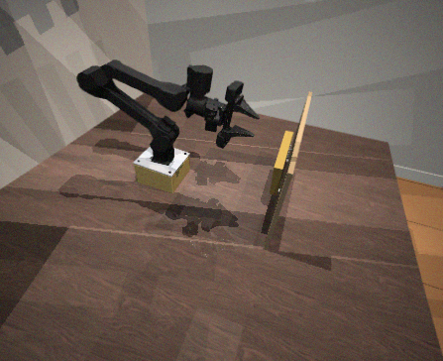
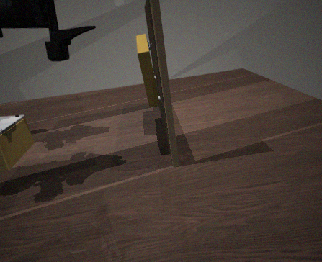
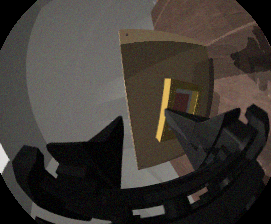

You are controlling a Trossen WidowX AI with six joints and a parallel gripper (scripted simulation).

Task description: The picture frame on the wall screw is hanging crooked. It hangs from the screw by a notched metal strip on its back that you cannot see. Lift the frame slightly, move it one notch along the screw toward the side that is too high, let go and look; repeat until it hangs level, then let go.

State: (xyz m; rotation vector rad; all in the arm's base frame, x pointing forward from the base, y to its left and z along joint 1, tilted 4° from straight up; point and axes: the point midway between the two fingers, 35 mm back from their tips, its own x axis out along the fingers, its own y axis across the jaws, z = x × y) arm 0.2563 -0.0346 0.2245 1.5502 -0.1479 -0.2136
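My gripper tip is 11 cm short of the picture frame, 4 cm to the right of it and 14 cm above it. Also, from my gripper tip: wooden wall panel: 12 cm ahead, 4 cm to the left, 14 cm below.
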